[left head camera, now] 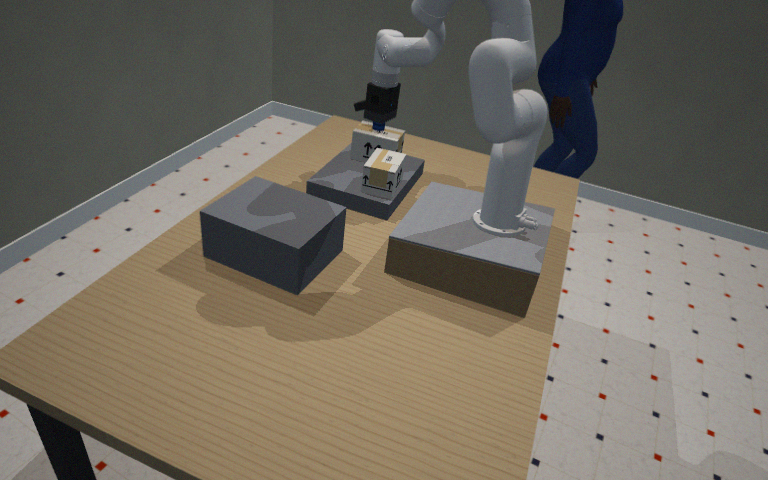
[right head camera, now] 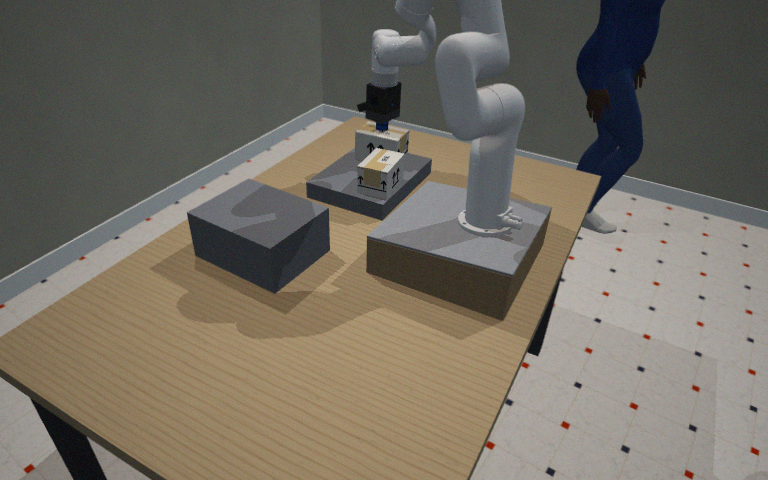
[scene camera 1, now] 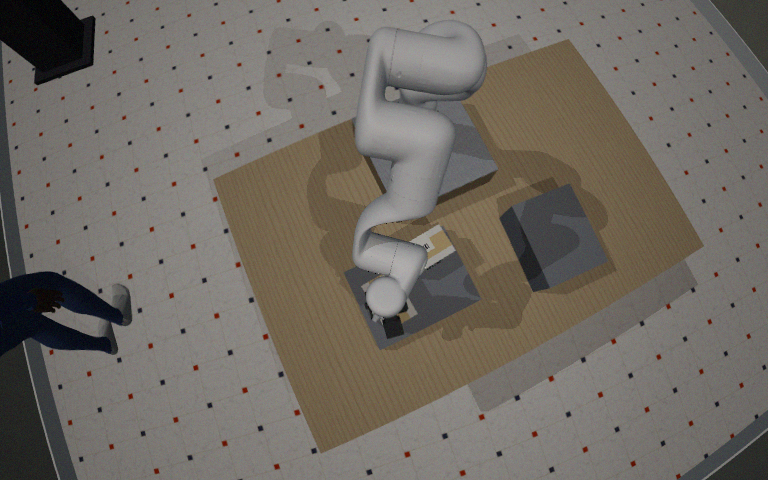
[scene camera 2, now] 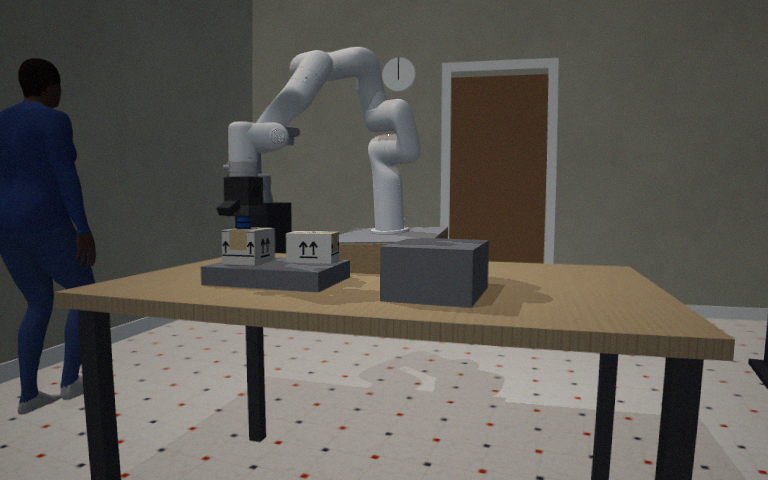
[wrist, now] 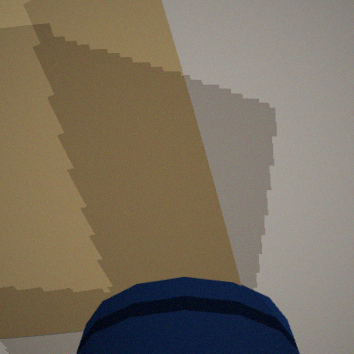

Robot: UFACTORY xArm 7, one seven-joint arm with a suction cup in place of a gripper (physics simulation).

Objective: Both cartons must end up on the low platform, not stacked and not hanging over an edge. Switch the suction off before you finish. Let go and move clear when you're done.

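Frame: origin at the arm's base, x ahead, y left, z up, level; millimetres.
Seen in the pictures: hand, tool point: (left head camera: 377, 132) (right head camera: 381, 132) (wrist: 183, 296); arm's base, link origin: (left head camera: 499, 223) (right head camera: 485, 222) (scene camera 2: 389, 231).
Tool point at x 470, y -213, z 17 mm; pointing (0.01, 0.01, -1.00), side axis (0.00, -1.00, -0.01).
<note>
Pixels of each thing's top centre, then the offset from my tool point to it.
- far carton, top centre: (scene camera 1: 389, 300) (scene camera 2: 249, 228) (left head camera: 379, 130) (right head camera: 382, 130) 9 mm back, 9 mm left, 13 mm up
- low grey platform, top centre: (scene camera 2: 278, 263) (scene camera 1: 412, 286) (left head camera: 369, 169) (right head camera: 372, 169) 34 mm back, 86 mm left, 78 mm down
- taller grey block, top centre: (left head camera: 275, 208) (right head camera: 258, 210) (scene camera 2: 438, 243) (scene camera 1: 560, 233) 55 mm back, 525 mm left, 6 mm down
My gripper, a blue suction cup (left head camera: 378, 125) (right head camera: 382, 126) (scene camera 2: 243, 221) (wrist: 187, 320), is shut on the far carton (left head camera: 357, 144) (right head camera: 362, 144) (scene camera 1: 408, 312) (scene camera 2: 236, 254) (wrist: 100, 150), touching its top. That white carton with tan tape is upright on the low grey platform (left head camera: 334, 181) (right head camera: 334, 181) (scene camera 1: 453, 300) (scene camera 2: 266, 276); I see no gap under it in scene camera 2. The near carton (left head camera: 382, 175) (right head camera: 378, 175) (scene camera 1: 438, 246) (scene camera 2: 311, 249) stands upright on the same platform, apart from it. In scene camera 1, the arm hides the cup and part of both cartons.
A taller grey block (left head camera: 271, 226) (right head camera: 254, 226) (scene camera 1: 555, 243) (scene camera 2: 433, 271) stands on the wooden table beside the platform. The arm's base box (left head camera: 453, 249) (right head camera: 436, 260) (scene camera 1: 475, 152) is near the table edge. A person in blue (left head camera: 577, 84) (right head camera: 623, 113) (scene camera 2: 33, 169) stands beyond the table.
</note>
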